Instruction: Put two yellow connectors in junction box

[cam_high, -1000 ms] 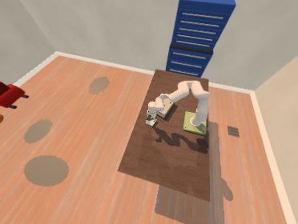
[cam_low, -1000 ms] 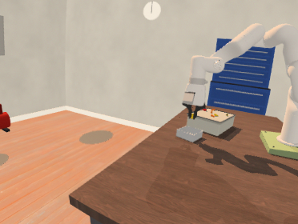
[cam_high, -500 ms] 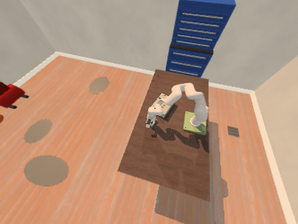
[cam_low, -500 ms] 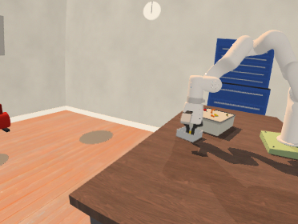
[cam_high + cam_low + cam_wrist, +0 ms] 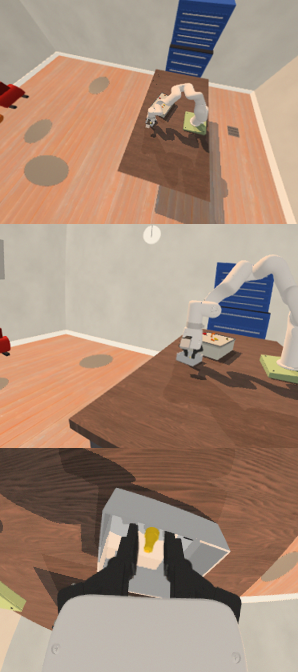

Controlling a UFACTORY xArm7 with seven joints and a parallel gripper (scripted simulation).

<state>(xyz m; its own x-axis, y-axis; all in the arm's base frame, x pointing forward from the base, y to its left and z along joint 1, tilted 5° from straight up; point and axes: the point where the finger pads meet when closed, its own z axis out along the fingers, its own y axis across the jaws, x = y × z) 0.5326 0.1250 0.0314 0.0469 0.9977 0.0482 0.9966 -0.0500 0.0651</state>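
The junction box lies 20 mm to the right of my hand and 30 mm below it. The rest, counted from my hand: tool case: 100 mm behind, 290 mm to the right, 30 mm above; red connector: 40 mm behind, 360 mm to the right, 60 mm above.
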